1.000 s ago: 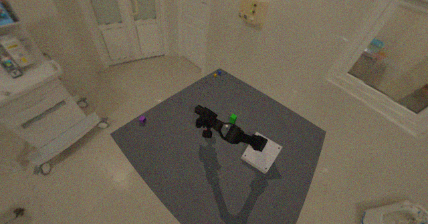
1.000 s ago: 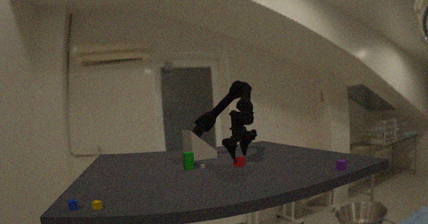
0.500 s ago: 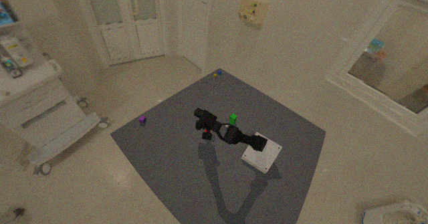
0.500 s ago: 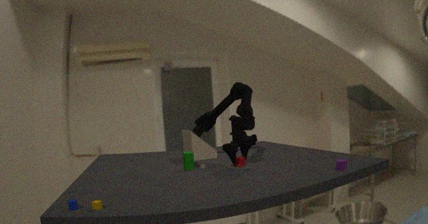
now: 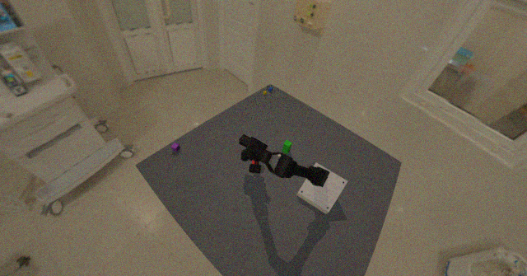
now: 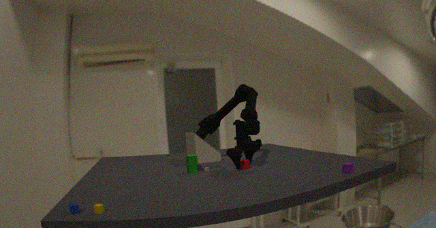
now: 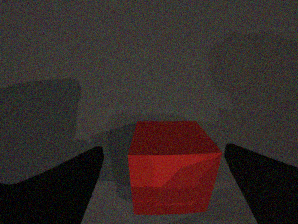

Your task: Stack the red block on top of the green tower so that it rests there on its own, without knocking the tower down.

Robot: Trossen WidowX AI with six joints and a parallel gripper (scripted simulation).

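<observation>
Right now my gripper tip is 7 cm past the small white object and 16 cm to the left of it. Round my gripper tip: yellow block 38 cm ahead, 65 cm to the right; then red block 1 cm above; then purple block 46 cm ahead, 23 cm to the left, 1 cm above.
</observation>
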